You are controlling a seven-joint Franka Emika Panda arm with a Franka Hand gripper.
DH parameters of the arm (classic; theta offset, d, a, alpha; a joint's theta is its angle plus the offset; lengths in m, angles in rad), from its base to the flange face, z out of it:
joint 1: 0 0.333 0 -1.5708
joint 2: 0 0 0 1.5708
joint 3: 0 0.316 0.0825 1.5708
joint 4: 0 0 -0.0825 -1.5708
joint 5: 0 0.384 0 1.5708
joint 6: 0 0 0.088 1.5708
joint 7: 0 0.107 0 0
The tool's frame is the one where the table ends.
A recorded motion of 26 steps. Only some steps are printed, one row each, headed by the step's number.
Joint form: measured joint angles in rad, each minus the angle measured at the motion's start. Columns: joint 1, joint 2, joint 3, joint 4, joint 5, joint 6, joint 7.
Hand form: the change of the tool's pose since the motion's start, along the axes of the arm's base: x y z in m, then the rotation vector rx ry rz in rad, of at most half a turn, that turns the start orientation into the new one. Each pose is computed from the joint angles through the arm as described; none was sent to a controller.
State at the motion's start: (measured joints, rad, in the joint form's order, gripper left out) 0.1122 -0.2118 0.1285 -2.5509 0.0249 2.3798 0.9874
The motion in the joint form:
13: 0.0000 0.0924 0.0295 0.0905 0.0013 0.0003 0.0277
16: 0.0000 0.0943 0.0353 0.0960 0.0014 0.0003 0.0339
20: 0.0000 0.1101 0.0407 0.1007 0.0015 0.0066 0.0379
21: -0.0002 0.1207 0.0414 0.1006 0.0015 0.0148 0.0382
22: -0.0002 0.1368 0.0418 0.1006 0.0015 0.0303 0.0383
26: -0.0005 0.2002 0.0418 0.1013 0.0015 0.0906 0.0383
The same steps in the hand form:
13: 0.0250 0.0210 -0.0034 0.0096 0.0037 0.0026
16: 0.0259 0.0241 -0.0020 0.0104 0.0003 0.0022
20: 0.0274 0.0272 -0.0069 0.0112 0.0054 0.0036
21: 0.0282 0.0276 -0.0111 0.0121 0.0081 0.0037
22: 0.0297 0.0282 -0.0172 0.0143 0.0091 0.0040
26: 0.0351 0.0296 -0.0413 0.0230 0.0132 0.0031

